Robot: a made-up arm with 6 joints.
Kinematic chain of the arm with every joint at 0, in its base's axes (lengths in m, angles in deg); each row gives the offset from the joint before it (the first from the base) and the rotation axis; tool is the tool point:
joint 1: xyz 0 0 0.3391 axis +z
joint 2: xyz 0 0 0 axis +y
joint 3: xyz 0 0 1.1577 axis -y
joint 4: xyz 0 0 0 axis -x
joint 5: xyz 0.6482 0 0 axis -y
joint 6: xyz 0 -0.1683 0 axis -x
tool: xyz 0 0 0
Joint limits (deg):
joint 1: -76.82..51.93
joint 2: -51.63..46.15
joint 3: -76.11..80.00
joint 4: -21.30..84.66
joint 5: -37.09..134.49
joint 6: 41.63..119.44
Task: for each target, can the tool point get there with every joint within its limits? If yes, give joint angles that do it. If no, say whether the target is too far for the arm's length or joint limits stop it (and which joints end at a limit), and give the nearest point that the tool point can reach.
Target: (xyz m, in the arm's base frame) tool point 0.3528 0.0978 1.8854
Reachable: yes | joints 37.42 -8.84 20.42 35.65 -1.08 74.63
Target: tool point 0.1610 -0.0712 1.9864
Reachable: yes | joints 36.28 -14.77 33.04 24.92 56.63 89.15
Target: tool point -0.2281 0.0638 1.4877
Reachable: yes | joints -59.62 -40.95 -12.82 -12.20 32.65 96.70
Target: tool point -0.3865 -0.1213 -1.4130
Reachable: no: joint limits stop it (at a limit: joint 1, joint 2) | nearest point 0.0477 -0.6419 0.5095 | short by 2.039 m
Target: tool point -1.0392 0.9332 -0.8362
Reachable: no: joint limits stop it (at a limit: joint 2, joint 3, joint 4) | nearest point -0.2806 0.2520 0.7335 | short by 1.872 m
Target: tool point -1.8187 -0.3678 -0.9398
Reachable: no: too far | nearest point -0.3697 -0.0748 0.7335 | short by 2.233 m
